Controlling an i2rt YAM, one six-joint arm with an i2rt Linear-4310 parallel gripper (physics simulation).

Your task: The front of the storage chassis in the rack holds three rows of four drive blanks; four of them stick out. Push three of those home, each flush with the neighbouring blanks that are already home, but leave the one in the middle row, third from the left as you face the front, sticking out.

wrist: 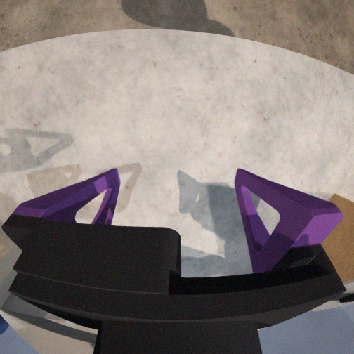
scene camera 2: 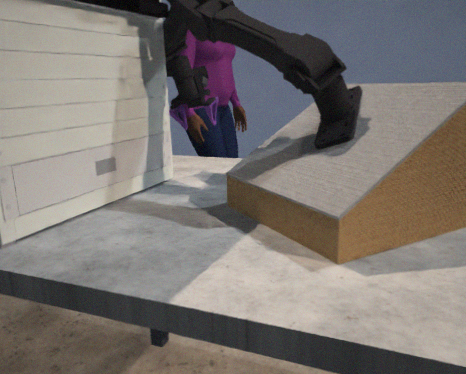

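Pixels of known places: gripper, between the fingertips: [scene camera 2: 200,127]; arm's base, origin of its link: [scene camera 2: 340,117].
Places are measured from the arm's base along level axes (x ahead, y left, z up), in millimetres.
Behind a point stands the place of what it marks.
The pale rack [scene camera 2: 60,120] {x 441, y 283, z 15 mm} stands at the left in the scene view, showing a face with horizontal seams and a small grey patch low down. The front of the storage chassis and its drive blanks do not show in either view, so how far each blank sticks out cannot be seen. My gripper [scene camera 2: 200,126] {x 470, y -236, z -56 mm} [wrist: 177,174] is open and empty, its two purple fingers wide apart and pointing down. In the scene view it hangs above the table level, just right of the rack's right edge in the picture; its distance from the rack's front is unclear.
The arm's base [scene camera 2: 337,120] {x -3, y 33, z -2 mm} is mounted on a sloped, wood-sided block [scene camera 2: 280,225] {x 49, y 191, z -164 mm} [wrist: 345,235] at the right. Block and rack stand on the pale table [scene camera 2: 250,295] {x 5, y 400, z -180 mm} [wrist: 165,100]. A person in a purple top [scene camera 2: 215,70] stands behind the table. Arm shadows fall on the table.
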